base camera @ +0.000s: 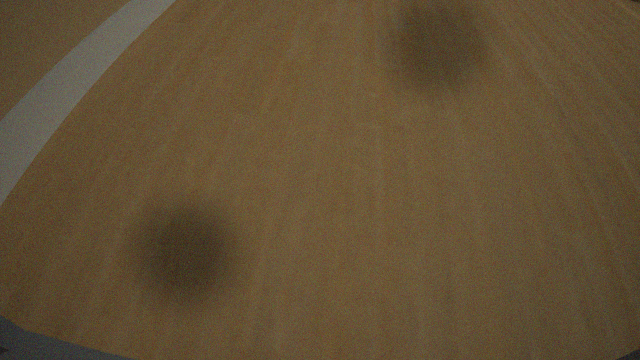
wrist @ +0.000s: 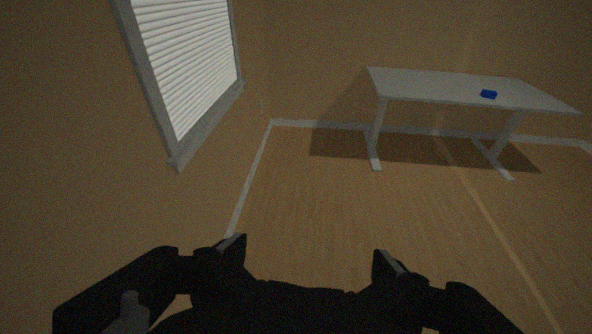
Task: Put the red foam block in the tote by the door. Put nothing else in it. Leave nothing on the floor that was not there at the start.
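Places are measured from the arm's base along level axes (x ahead, y left, z up), in millimetres.
Pixels of known places: gripper, fingertip midpoint: (wrist: pixel 308 255).
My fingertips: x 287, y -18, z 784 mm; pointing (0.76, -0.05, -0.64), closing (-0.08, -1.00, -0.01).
Behind a point stands the place of what it marks.
My gripper (wrist: pixel 308 255) {x 287, y -18, z 784 mm} is open and empty at the bottom of the wrist view, with its two dark fingers wide apart and the floor showing between them. The red foam block does not show in either view. The tote and the door do not show in either view. The light is dim and both views are grainy.
A white table (wrist: pixel 425 89) {x 1953, y -930, z 324 mm} stands at the far wall, right of centre, with a small blue object (wrist: pixel 489 94) {x 1851, y -1378, z 353 mm} on its top. A window with blinds (wrist: pixel 190 55) {x 1151, y 461, z 714 mm} is in the left wall. White baseboard (base camera: pixel 75 75) {x 613, y 478, z -348 mm} (wrist: pixel 245 192) {x 1432, y 439, z -351 mm} runs along the left wall. Two dark blurred spots show in the base camera view.
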